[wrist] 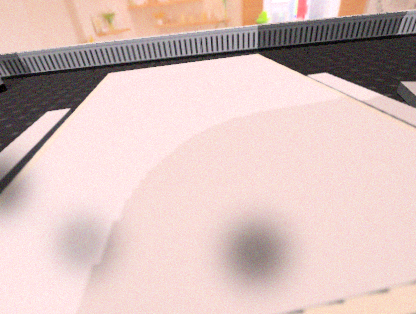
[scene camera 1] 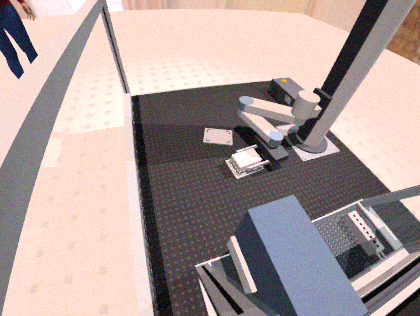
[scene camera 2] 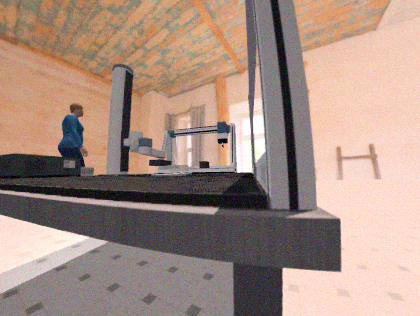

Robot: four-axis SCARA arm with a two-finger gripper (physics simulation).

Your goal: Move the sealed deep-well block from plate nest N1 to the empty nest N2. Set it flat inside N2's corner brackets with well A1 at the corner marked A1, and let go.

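Places are measured from the arm's base along level axes (x ahead, y right, z down), in centimetres.
Where they show: gripper, fingertip midpoint: [wrist: 196,113] [scene camera 1: 242,160] [scene camera 2: 181,167]; arm's base, origin of the base link: [scene camera 1: 306,140].
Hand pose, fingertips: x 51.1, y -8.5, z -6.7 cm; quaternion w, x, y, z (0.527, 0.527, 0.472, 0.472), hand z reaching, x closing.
Each offset is from my fingertips to the top centre of the thing. "pt": to the spot under its first point. Level surfaces: height alone.
The sealed deep-well block @[dx -2.4, dy +0.3, dz -1.4 cm] [scene camera 1: 246,157] [wrist: 210,150] is a pale block with a flat white top. It is at nest N1 @[pt dx +3.4, dy -4.5, dz +2.5 cm] [scene camera 1: 237,174], a pale plate whose edge shows around it; whether it rests on the plate or is slightly lifted cannot be told. My gripper [scene camera 1: 242,160] [wrist: 196,113] is shut on the block, with one finger along each long side. In the wrist view the block's top fills most of the picture. Nest N2 @[dx +3.3, dy +23.4, dz +3.6 cm] [scene camera 1: 218,136] is a flat pale plate with dark corner brackets, and it is empty. The A1 marks are too small to read.
The arm's column [scene camera 1: 345,75] [scene camera 2: 117,120] stands beside a dark box [scene camera 1: 287,91] [scene camera 2: 35,165]. A large blue-topped machine @[pt dx +23.1, dy -44.9, dz -43.4 cm] [scene camera 1: 295,250] and a framed deck with a white perforated strip @[dz -4.1 cm] [scene camera 1: 362,227] stand in the foreground of scene camera 1. A glazed frame borders the dark mat.
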